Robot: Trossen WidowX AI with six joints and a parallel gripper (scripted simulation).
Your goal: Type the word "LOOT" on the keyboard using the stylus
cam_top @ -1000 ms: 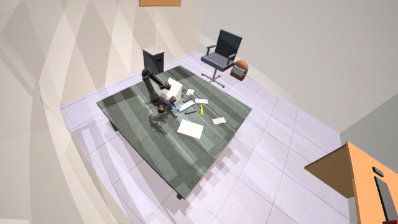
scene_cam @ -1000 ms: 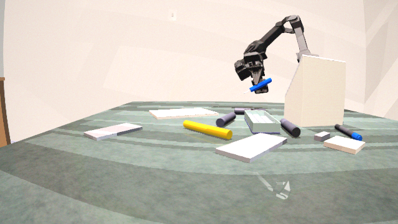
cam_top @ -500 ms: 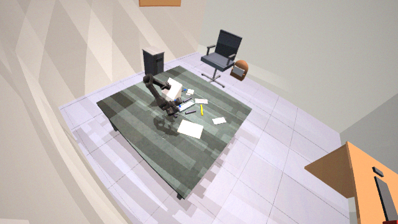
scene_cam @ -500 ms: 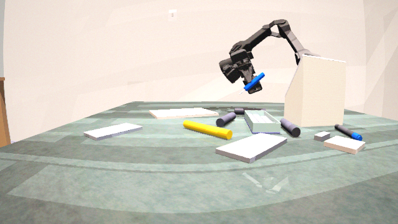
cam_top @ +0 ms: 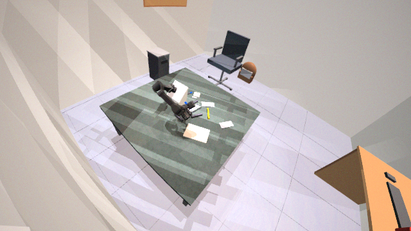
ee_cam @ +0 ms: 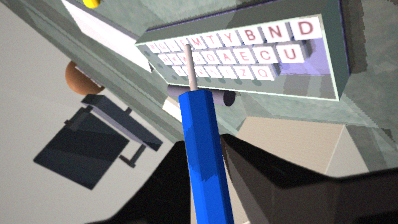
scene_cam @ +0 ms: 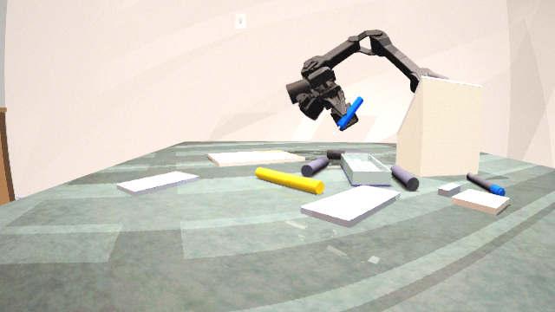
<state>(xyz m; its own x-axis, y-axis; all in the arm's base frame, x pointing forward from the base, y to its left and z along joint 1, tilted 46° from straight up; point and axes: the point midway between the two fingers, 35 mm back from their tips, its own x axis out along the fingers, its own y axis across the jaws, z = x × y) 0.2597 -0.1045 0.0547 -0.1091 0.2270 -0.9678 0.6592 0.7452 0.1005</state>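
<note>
My gripper tip is now 30 mm short of the thin white tip, 10 mm to the right of it and 30 mm above it. Also, from my gripper tip: yellow cylinder 160 mm ahead, 150 mm to the left, 100 mm below; keyboard 10 mm behind, 80 mm to the left, 100 mm below; blue stylus 10 mm ahead, 10 mm below.
</note>
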